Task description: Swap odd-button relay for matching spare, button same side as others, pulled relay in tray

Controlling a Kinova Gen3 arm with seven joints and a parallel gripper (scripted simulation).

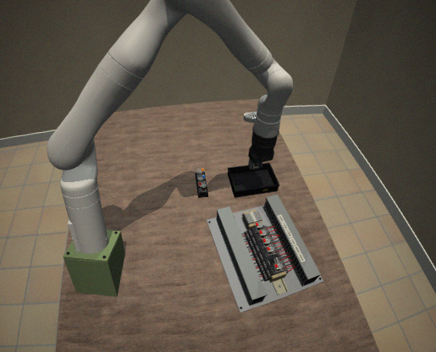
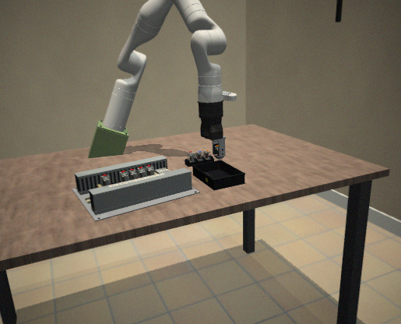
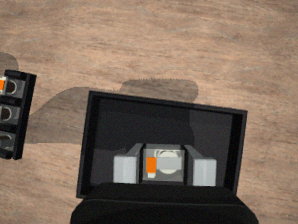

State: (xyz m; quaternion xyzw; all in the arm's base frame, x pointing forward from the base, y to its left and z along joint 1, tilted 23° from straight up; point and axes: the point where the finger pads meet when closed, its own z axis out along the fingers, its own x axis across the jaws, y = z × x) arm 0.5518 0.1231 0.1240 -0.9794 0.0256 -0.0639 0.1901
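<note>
The black tray is 80 mm below my hand and 10 mm to the right of it.
</note>
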